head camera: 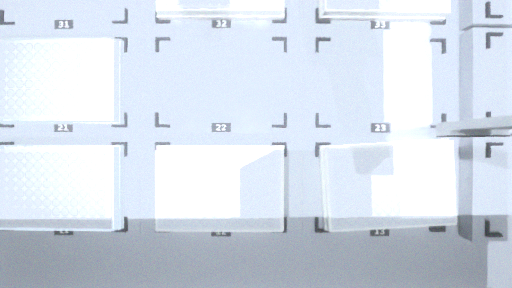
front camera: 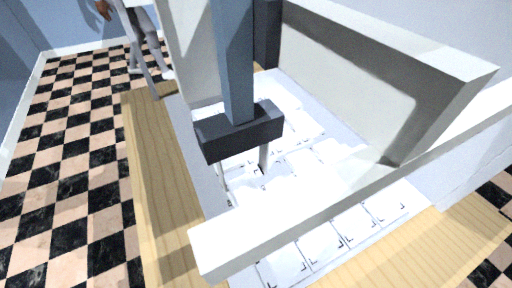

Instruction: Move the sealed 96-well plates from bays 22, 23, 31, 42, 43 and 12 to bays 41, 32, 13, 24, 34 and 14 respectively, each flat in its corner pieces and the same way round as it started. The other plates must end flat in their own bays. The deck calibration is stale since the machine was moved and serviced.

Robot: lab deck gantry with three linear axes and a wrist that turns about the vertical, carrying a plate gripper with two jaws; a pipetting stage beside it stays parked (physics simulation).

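Seen in the pictures: gripper, fingertip midpoint: [head camera: 464, 213] [front camera: 243, 177]; robot's base, origin of the base link: [head camera: 3, 225] [front camera: 192, 119].
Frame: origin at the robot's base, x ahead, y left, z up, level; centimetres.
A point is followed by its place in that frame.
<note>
My gripper [front camera: 245, 184] {z 9.5, x 39.5, y 3.9 cm} has its jaws apart over the deck in the front view. In the head view one jaw [head camera: 480, 125] {z 12.3, x 37.7, y 9.2 cm} reaches in from the right, beside the upper right corner of bay 13; the other does not show there. A sealed plate [head camera: 197, 182] {z 1.4, x 20.9, y 4.7 cm} lies in bay 12. A plate [head camera: 422, 185] {z 1.7, x 42.6, y 4.2 cm} at bay 13 is slightly turned or tilted, its right end off the corner line. Bays 22 [head camera: 221, 127] {z 0.0, x 23.0, y 10.1 cm} and 23 [head camera: 380, 127] {z 0.0, x 39.4, y 9.9 cm} hold no plate. The near edges of plates show at bays 32 [head camera: 220, 14] {z 0.8, x 23.1, y 21.2 cm} and 33 [head camera: 385, 16] {z 0.6, x 39.7, y 21.1 cm}. Glare hides detail in the front view.
Plates with visible wells lie in bays 21 [head camera: 60, 80] {z 1.4, x 7.6, y 14.7 cm} and 11 [head camera: 57, 182] {z 1.4, x 7.2, y 4.7 cm}. A pale crossbeam [front camera: 345, 185] {z 40.0, x 62.8, y 3.3 cm} spans the front of the deck. A large grey panel [front camera: 350, 85] stands at the right. A person's legs [front camera: 150, 45] show at the back left.
</note>
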